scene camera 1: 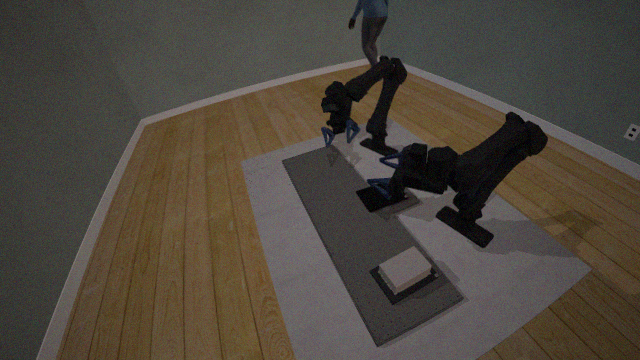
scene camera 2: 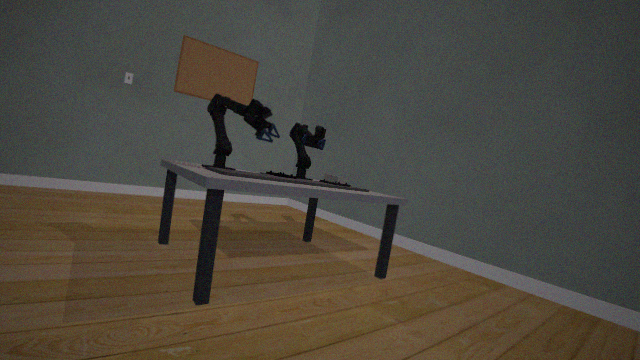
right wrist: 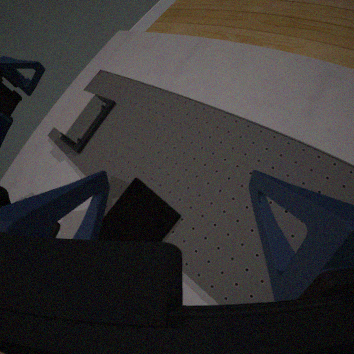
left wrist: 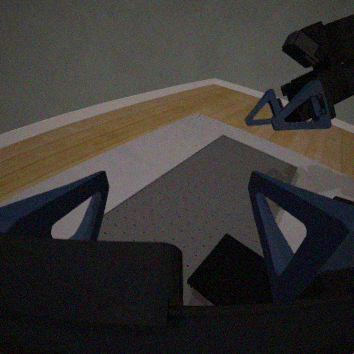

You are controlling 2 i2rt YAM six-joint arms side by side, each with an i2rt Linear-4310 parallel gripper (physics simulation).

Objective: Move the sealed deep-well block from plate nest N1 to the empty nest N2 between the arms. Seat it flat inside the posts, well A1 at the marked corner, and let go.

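Where they show: left gripper, fingertip midpoint: [scene camera 1: 373, 170] [scene camera 2: 310, 141] [right wrist: 25, 88] [left wrist: 178, 178]; right gripper, fingertip midpoint: [scene camera 1: 337, 145] [scene camera 2: 276, 139] [right wrist: 178, 178] [left wrist: 257, 123]; left arm's base, origin of the base link: [scene camera 1: 463, 226]; right arm's base, origin of the base link: [scene camera 1: 378, 148].
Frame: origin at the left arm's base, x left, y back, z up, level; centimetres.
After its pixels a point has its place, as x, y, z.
The sealed deep-well block [scene camera 1: 404, 266] @[-1.2, -30.7, 6.7] [scene camera 2: 330, 177] @[-5.1, -29.0, 5.1], pale and box-shaped, sits in the dark plate nest N1 [scene camera 1: 415, 287] @[4.1, -31.3, 2.5] near the front end of the perforated board in scene camera 1. In the right wrist view, the block [right wrist: 86, 119] @[-5.2, -29.5, 4.2] appears grey at upper left. The black nest N2 [scene camera 1: 369, 198] @[-31.4, -15.9, 2.5] [left wrist: 225, 272] @[-30.2, -15.0, 2.5] [right wrist: 140, 212] @[-31.2, -14.5, 2.5] holds no block. My left gripper [scene camera 1: 375, 170] @[-22.5, -22.5, 24.4] [left wrist: 178, 178] @[-22.5, -22.5, 24.4] is open and empty, raised above N2. My right gripper [scene camera 1: 338, 143] @[-45.6, -18.3, 21.1] [scene camera 2: 275, 139] @[-45.6, -18.3, 21.1] [left wrist: 257, 123] @[-45.6, -18.3, 21.1] [right wrist: 178, 178] @[-45.6, -18.3, 21.1] is open and empty, raised near the board's far end. Well A1 and the marked corner cannot be made out.
The grey perforated board [scene camera 1: 325, 215] @[-36.7, -33.1, 1.3] [left wrist: 165, 210] @[-38.5, -29.5, 1.3] [right wrist: 215, 155] @[-39.8, -28.6, 1.3] lies on the pale table [scene camera 1: 272, 240] @[-40.6, -54.0, 0.0] [scene camera 2: 300, 189] @[-59.8, -53.4, -0.8]. Both arm bases stand along one side of it. A person [scene camera 1: 374, 25] stands behind the table in scene camera 1.
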